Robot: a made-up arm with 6 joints. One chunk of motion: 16 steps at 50 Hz.
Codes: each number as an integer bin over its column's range. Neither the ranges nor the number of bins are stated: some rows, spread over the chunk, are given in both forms.
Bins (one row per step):
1: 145 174 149 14 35 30
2: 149 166 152 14 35 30
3: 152 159 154 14 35 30
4: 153 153 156 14 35 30
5: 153 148 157 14 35 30
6: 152 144 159 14 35 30
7: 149 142 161 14 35 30
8: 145 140 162 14 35 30
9: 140 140 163 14 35 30
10: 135 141 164 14 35 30
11: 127 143 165 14 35 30
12: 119 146 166 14 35 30
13: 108 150 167 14 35 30
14: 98 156 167 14 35 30
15: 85 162 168 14 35 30
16: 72 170 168 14 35 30
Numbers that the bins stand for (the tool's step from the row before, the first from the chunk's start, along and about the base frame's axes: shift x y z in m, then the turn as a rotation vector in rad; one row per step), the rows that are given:
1: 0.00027 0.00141 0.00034 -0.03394 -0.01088 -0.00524
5: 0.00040 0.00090 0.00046 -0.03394 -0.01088 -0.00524
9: 0.00020 0.00075 0.00056 -0.03394 -0.01088 -0.00524
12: -0.00013 0.00086 0.00060 -0.03394 -0.01088 -0.00524
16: -0.00087 0.00133 0.00064 -0.03394 -0.01088 -0.00524
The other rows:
2: 0.00034 0.00125 0.00038 -0.03394 -0.01088 -0.00524
3: 0.00038 0.00112 0.00042 -0.03394 -0.01088 -0.00524
4: 0.00040 0.00100 0.00045 -0.03394 -0.01088 -0.00524
6: 0.00038 0.00082 0.00049 -0.03394 -0.01088 -0.00524
7: 0.00034 0.00078 0.00053 -0.03394 -0.01088 -0.00524
8: 0.00027 0.00075 0.00054 -0.03394 -0.01088 -0.00524
10: 0.00012 0.00076 0.00057 -0.03394 -0.01088 -0.00524
11: -0.00001 0.00080 0.00059 -0.03394 -0.01088 -0.00524
13: -0.00031 0.00094 0.00062 -0.03394 -0.01088 -0.00524
14: -0.00046 0.00106 0.00062 -0.03394 -0.01088 -0.00524
15: -0.00067 0.00118 0.00064 -0.03394 -0.01088 -0.00524

